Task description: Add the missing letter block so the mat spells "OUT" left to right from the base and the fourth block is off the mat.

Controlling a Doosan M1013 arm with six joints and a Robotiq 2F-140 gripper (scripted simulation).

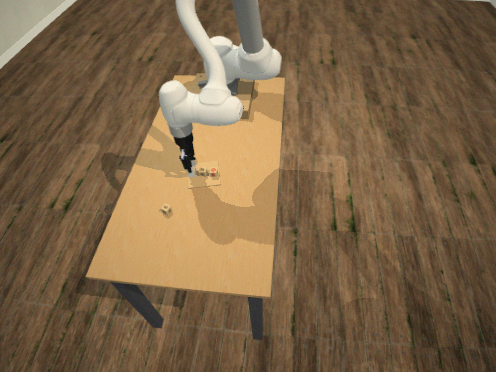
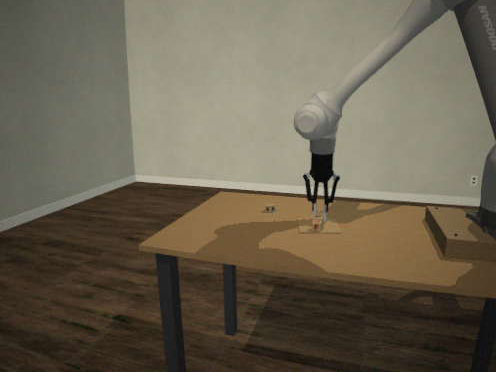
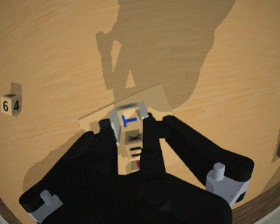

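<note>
My gripper is now 50 mm to the right of the tan mat and 40 mm above it.
</note>
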